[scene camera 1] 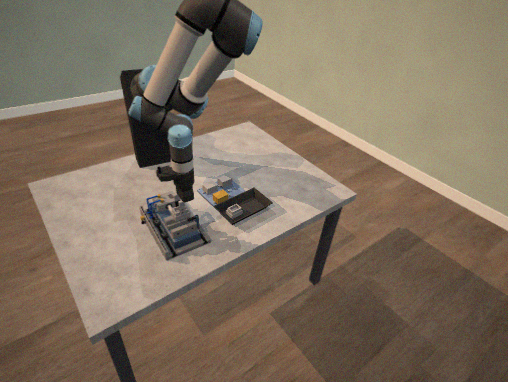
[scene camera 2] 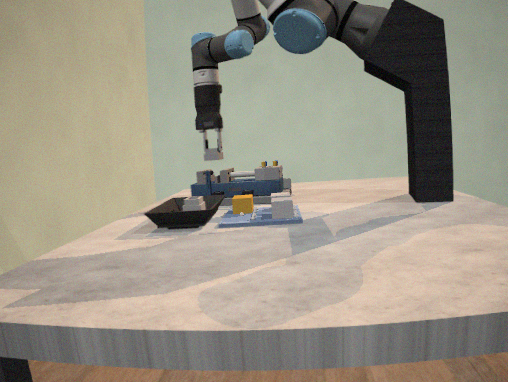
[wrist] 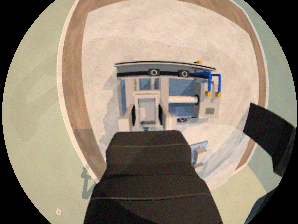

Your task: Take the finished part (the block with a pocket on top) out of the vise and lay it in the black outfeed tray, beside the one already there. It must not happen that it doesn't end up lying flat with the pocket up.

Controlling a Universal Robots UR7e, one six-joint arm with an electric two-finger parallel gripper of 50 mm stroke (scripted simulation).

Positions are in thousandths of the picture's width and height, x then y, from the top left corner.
Scene:
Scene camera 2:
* my gripper: 420, 397
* vise: 527, 491
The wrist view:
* my gripper: 492, 493

